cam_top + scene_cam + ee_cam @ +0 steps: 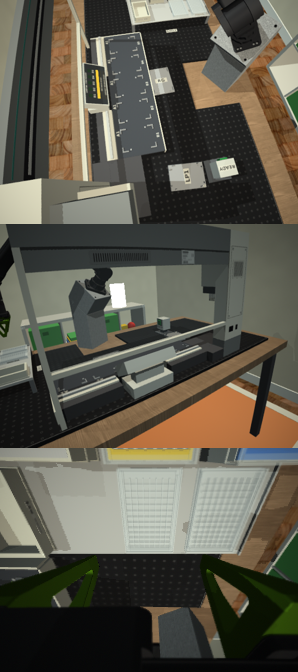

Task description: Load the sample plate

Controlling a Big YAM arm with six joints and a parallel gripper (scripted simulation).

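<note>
Right now the clear plate lid is 120 mm below my hand. The rest, counted from my hand: sample plate: 130 mm below; then shelf: 70 mm ahead, 50 mm to the right, 140 mm below; then shelf label: 30 mm ahead, 110 mm to the left, 190 mm below.
</note>
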